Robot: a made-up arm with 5 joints.
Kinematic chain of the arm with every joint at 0, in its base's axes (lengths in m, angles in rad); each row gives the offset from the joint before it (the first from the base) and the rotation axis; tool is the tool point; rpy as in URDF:
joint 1: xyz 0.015 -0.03 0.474 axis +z
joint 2: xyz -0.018 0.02 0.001 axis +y
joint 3: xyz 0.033 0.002 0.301 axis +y
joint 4: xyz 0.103 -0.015 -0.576 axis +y
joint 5: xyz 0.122 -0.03 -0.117 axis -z
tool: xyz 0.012 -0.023 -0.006 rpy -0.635 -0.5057 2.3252
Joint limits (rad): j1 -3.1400..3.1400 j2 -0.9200..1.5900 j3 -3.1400..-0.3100 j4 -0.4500..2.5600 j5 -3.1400..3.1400
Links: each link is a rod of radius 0.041 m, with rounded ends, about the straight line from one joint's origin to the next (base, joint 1, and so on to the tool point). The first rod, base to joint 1, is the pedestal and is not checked.
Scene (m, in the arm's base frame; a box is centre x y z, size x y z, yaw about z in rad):
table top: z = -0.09
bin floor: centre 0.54 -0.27 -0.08 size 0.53 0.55 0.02 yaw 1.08
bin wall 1: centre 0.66 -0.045 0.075 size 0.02 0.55 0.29 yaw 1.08
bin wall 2: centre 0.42 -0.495 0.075 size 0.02 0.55 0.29 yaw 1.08
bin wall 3: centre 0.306 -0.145 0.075 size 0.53 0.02 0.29 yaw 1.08
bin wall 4: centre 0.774 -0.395 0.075 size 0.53 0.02 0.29 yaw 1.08
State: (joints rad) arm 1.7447 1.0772 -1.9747 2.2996 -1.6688
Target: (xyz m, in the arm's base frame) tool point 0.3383 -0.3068 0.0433
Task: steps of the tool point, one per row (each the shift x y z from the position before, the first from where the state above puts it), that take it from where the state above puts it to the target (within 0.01 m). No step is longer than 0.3 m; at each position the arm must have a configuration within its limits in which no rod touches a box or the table.
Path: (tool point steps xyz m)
1: 0.1271 0.0980 0.2397
2: 0.1433 -0.0117 0.2613
3: 0.1062 -0.1199 0.2529
4: 0.0236 -0.1976 0.2147
5: 0.2075 -0.0146 -0.1843
6: 0.1592 -0.1265 -0.2070
7: 0.0610 -0.1930 -0.2099
8: -0.0536 -0.1963 -0.1937
9: -0.1477 -0.1400 -0.1613
10: -0.1943 -0.0466 -0.1167

